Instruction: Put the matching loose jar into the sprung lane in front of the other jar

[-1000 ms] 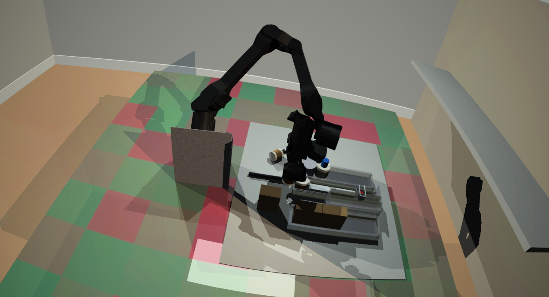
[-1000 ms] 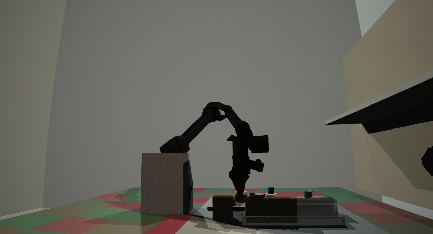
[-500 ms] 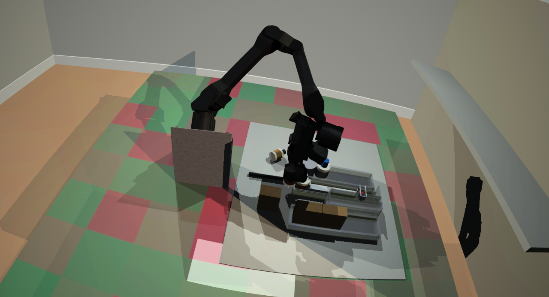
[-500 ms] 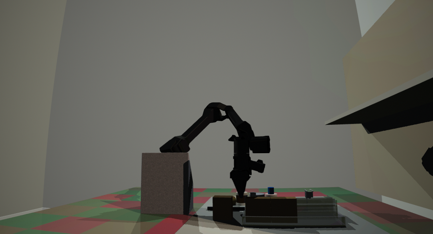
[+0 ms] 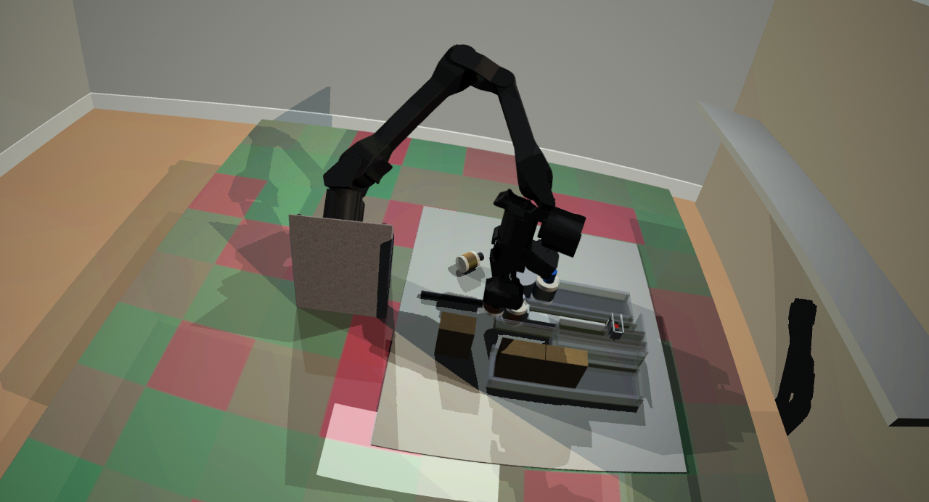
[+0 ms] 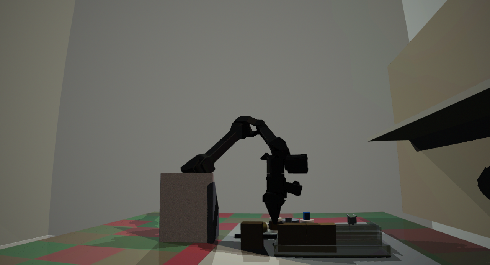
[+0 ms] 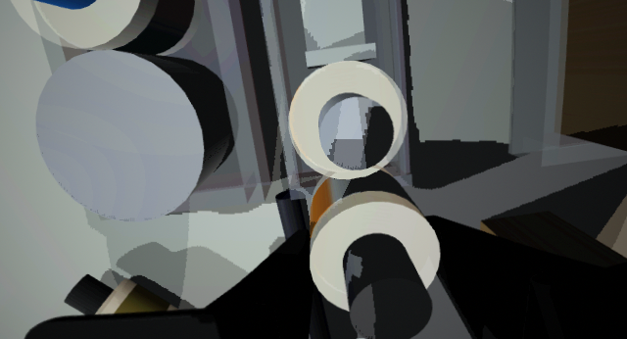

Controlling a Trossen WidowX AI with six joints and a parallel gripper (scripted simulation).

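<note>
My gripper tip is now 8 cm to the right of the grey cylinder, 5 cm short of it and 3 cm above it. The rest, counted from my gripper tip: black bar 7 cm behind, 5 cm below, 4 cm to the left; brown box 8 cm to the right, 7 cm behind, 2 cm below; pusher plate 15 cm ahead, 4 cm to the right.
</note>
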